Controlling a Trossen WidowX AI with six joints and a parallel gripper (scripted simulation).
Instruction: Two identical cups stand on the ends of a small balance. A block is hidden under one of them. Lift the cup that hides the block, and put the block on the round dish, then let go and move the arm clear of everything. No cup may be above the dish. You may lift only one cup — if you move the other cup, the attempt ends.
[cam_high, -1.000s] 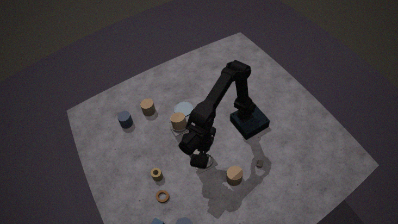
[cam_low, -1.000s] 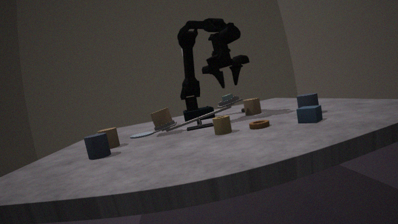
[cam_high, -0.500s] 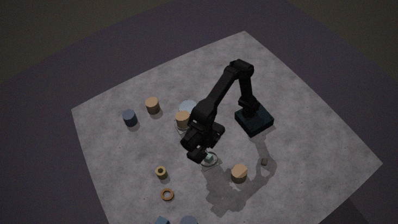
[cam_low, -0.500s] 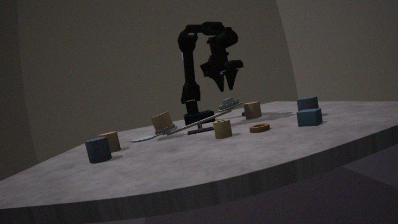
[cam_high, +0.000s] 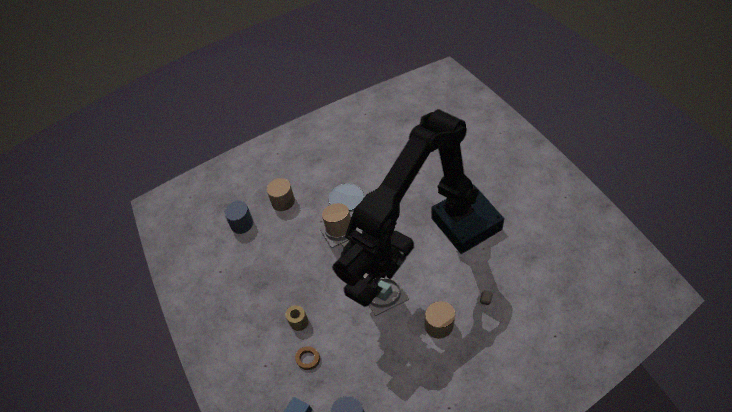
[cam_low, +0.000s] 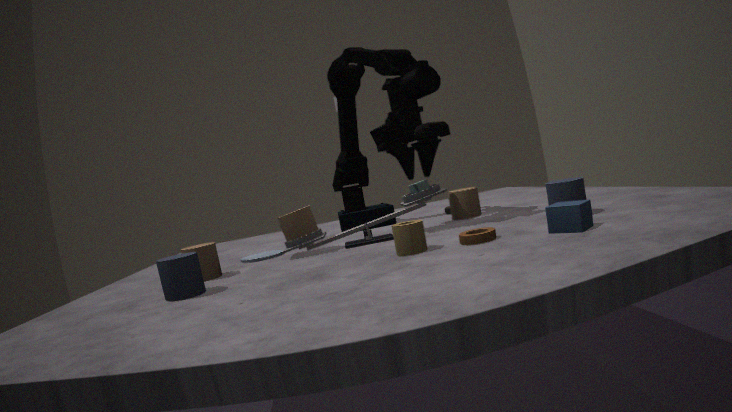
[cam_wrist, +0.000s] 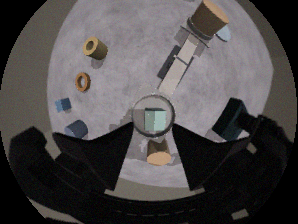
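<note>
Now: the pale teal block 20 mm below my gripper tip. From my gripper tip the other things lie so: round dish (100 mm behind, 360 mm to the right, 110 mm below).
</note>
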